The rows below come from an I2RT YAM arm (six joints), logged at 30 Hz.
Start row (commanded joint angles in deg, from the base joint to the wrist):
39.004, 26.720, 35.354, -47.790, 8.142, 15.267
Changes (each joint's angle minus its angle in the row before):
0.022, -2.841, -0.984, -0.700, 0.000, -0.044
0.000, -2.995, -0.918, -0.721, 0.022, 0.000
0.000, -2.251, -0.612, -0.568, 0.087, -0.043
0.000, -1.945, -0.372, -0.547, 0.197, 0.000
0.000, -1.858, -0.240, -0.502, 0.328, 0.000
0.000, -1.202, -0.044, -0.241, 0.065, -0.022
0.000, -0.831, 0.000, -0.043, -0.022, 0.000
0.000, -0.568, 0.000, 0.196, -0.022, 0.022
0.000, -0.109, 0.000, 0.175, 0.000, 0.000
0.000, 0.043, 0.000, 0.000, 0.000, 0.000
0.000, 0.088, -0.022, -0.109, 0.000, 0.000
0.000, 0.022, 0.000, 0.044, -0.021, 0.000
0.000, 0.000, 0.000, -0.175, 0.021, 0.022
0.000, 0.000, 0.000, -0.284, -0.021, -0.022
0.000, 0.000, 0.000, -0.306, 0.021, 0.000
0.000, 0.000, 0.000, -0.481, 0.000, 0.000
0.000, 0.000, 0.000, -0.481, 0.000, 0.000
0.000, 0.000, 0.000, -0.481, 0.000, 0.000
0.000, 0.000, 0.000, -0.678, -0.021, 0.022
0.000, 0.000, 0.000, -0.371, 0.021, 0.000
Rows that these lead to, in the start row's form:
39.026, 23.879, 34.370, -48.490, 8.142, 15.223
39.026, 20.884, 33.452, -49.211, 8.164, 15.223
39.026, 18.633, 32.840, -49.779, 8.251, 15.180
39.026, 16.688, 32.468, -50.326, 8.448, 15.180
39.026, 14.830, 32.228, -50.828, 8.776, 15.180
39.026, 13.628, 32.184, -51.069, 8.841, 15.158
39.026, 12.797, 32.184, -51.112, 8.819, 15.158
39.026, 12.229, 32.184, -50.916, 8.797, 15.180
39.026, 12.120, 32.184, -50.741, 8.797, 15.180
39.026, 12.163, 32.184, -50.741, 8.797, 15.180
39.026, 12.251, 32.162, -50.850, 8.797, 15.180
39.026, 12.273, 32.162, -50.806, 8.776, 15.180
39.026, 12.273, 32.162, -50.981, 8.797, 15.202
39.026, 12.273, 32.162, -51.265, 8.776, 15.180
39.026, 12.273, 32.162, -51.571, 8.797, 15.180
39.026, 12.273, 32.162, -52.052, 8.797, 15.180
39.026, 12.273, 32.162, -52.533, 8.797, 15.180
39.026, 12.273, 32.162, -53.014, 8.797, 15.180
39.026, 12.273, 32.162, -53.692, 8.776, 15.202
39.026, 12.273, 32.162, -54.063, 8.797, 15.202

